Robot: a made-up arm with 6 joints. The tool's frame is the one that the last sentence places. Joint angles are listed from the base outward.
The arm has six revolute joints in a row. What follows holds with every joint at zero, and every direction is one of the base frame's.
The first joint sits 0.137 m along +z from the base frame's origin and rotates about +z.
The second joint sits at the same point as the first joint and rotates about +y.
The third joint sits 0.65 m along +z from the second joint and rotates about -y.
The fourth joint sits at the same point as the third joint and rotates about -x.
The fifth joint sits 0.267 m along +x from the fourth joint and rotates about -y.
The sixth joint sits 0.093 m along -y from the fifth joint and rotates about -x.
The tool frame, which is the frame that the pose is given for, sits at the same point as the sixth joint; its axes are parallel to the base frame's.
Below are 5 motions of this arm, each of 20 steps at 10 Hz.
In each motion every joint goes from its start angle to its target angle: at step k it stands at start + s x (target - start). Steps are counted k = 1, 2, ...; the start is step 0. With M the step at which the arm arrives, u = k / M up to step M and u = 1 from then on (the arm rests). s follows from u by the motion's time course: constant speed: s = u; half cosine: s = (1 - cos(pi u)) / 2; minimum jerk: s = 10 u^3 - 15 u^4 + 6 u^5.
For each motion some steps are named. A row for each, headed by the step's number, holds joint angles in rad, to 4 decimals.
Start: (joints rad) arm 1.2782 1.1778 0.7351 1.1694 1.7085 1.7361
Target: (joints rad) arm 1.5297 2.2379 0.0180 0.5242 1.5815 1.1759
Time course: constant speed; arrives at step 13
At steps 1, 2, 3, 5, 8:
1: 1.2975 1.2593 0.6799 1.1198 1.6987 1.6930
2: 1.3169 1.3409 0.6248 1.0701 1.6890 1.6499
3: 1.3362 1.4224 0.5696 1.0205 1.6792 1.6068
5: 1.3749 1.5855 0.4593 0.9212 1.6597 1.5206
8: 1.4330 1.8302 0.2938 0.7724 1.6303 1.3914

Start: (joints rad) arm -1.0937 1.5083 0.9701 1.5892 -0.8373 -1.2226
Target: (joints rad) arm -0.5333 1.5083 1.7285 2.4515 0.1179 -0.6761
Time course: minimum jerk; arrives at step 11
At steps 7, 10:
7: -0.6772 1.5083 1.5338 2.2301 -0.1273 -0.8164
10: -0.5370 1.5083 1.7236 2.4459 0.1117 -0.6797

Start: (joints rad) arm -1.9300 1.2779 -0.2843 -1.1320 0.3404 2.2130
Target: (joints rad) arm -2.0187 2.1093 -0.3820 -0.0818 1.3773 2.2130
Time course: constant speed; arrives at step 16
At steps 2, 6, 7, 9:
2: -1.9411 1.3818 -0.2965 -1.0007 0.4700 2.2130
6: -1.9633 1.5897 -0.3209 -0.7382 0.7292 2.2130
7: -1.9688 1.6416 -0.3270 -0.6725 0.7940 2.2130
9: -1.9799 1.7456 -0.3393 -0.5413 0.9237 2.2130

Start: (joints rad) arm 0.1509 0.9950 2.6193 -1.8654 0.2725 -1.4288
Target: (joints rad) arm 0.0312 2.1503 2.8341 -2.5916 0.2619 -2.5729
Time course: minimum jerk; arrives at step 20
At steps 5, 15, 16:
5: 0.1385 1.1146 2.6415 -1.9406 0.2714 -1.5472
15: 0.0436 2.0307 2.8119 -2.5164 0.2630 -2.4545
16: 0.0381 2.0834 2.8217 -2.5495 0.2625 -2.5066

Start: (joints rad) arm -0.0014 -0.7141 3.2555 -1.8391 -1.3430 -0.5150
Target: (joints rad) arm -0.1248 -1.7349 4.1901 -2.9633 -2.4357 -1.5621
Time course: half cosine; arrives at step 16
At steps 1, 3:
1: -0.0026 -0.7239 3.2645 -1.8499 -1.3535 -0.5251
3: -0.0118 -0.8001 3.3343 -1.9338 -1.4351 -0.6032

